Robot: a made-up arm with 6 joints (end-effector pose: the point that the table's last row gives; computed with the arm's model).
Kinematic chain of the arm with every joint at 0, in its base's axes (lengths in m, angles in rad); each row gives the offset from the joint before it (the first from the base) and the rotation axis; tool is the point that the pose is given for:
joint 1: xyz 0 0 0.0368 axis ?
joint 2: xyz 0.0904 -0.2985 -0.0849 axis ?
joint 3: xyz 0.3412 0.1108 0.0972 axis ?
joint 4: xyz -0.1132 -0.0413 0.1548 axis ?
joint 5: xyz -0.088 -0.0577 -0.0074 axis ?
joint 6: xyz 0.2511 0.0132 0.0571 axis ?
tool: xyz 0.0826 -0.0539 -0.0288
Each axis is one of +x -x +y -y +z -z.
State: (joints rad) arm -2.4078 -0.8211 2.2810 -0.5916 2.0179 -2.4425
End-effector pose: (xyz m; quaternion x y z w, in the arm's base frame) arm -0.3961 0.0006 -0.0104 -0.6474 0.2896 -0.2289 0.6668
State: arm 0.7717 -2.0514 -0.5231 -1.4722 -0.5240 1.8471
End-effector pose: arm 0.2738 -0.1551 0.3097 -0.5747 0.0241 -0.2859 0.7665
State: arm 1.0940 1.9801 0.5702 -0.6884 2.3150 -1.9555
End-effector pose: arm 0.2820 -0.5481 0.2857 0.5063 0.7777 0.3726 0.0018
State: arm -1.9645 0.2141 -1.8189 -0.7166 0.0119 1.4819
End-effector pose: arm -0.3724 -0.2960 -0.3595 0.5984 0.2264 -0.5506 0.5362
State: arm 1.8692 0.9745 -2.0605 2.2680 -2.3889 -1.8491
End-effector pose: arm 0.0154 -0.3609 0.3158 -0.8837 -0.2633 0.1776 0.3438
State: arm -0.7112 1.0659 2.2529 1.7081 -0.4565 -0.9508
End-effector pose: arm 0.3199 -0.0821 -0.2295 -0.3698 0.2687 0.5869 0.6683
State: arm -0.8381 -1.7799 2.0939 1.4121 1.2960 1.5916
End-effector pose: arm 0.0590 -0.5129 -0.4621 -0.3387 0.9165 -0.1055 0.1847
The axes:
joint 1: -y
joint 2: +x
joint 3: -x
joint 4: +z
joint 5: +x
joint 6: +z

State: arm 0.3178 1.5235 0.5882 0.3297 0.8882 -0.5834
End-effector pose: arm 0.5193 -0.5328 0.2230 0.7412 0.1188 0.1020 0.6527
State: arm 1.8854 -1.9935 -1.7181 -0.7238 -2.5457 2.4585
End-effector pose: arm -0.0051 -0.4566 0.3840 -0.0773 0.4200 0.0477 0.9030
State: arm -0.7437 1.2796 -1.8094 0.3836 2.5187 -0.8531
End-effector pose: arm 0.3397 -0.3834 -0.3095 -0.4963 0.1990 -0.3965 0.7462
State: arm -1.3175 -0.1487 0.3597 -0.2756 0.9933 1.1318
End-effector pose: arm 0.3870 -0.2021 -0.4245 0.3827 0.3664 0.2485 0.8109
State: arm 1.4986 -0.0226 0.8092 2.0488 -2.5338 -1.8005
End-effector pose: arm -0.0661 -0.0446 0.3153 0.1358 0.8645 -0.4139 0.2508
